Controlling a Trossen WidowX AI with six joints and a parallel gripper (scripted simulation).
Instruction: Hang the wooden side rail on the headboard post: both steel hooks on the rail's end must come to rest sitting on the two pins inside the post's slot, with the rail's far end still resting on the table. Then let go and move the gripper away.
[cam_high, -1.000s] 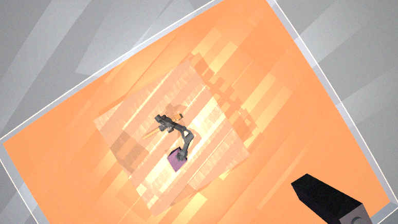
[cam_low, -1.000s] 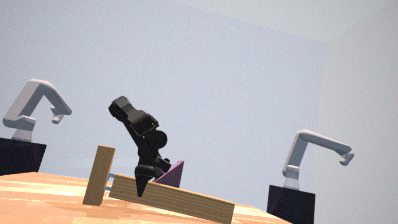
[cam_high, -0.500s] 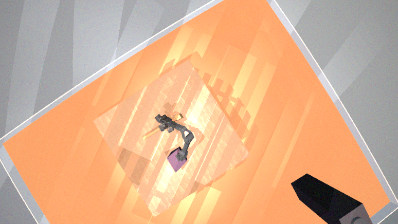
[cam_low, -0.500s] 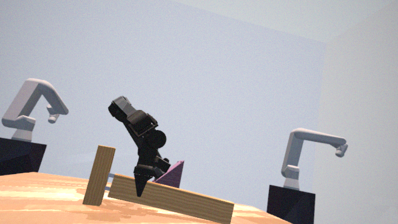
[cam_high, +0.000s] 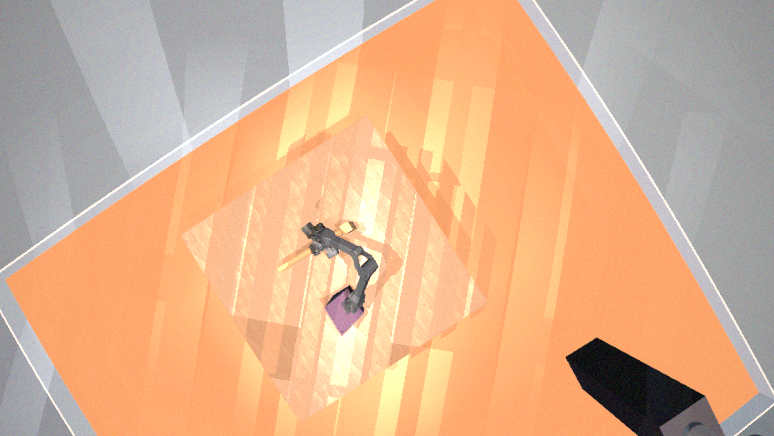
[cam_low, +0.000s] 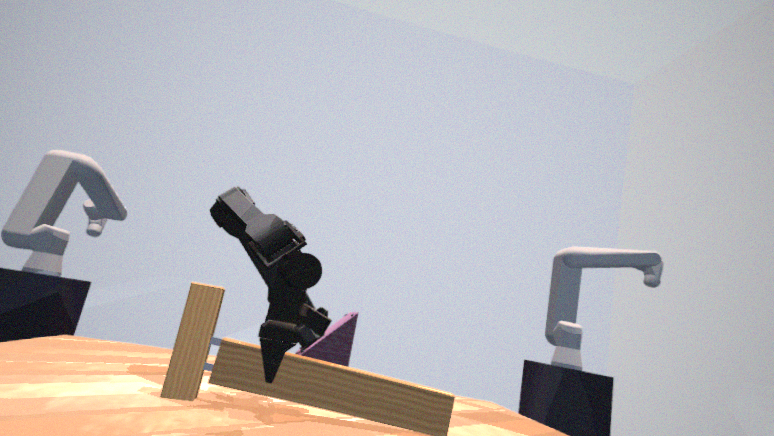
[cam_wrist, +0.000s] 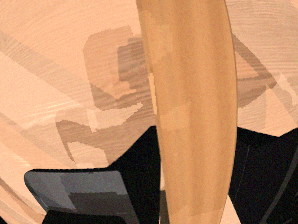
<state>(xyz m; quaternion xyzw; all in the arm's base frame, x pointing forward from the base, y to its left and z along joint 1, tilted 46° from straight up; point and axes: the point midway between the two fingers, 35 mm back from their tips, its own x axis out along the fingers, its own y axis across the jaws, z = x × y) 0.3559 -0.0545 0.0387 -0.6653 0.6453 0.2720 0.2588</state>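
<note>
The headboard post is 130 mm to the right of my gripper tip and 40 mm above it.
</note>
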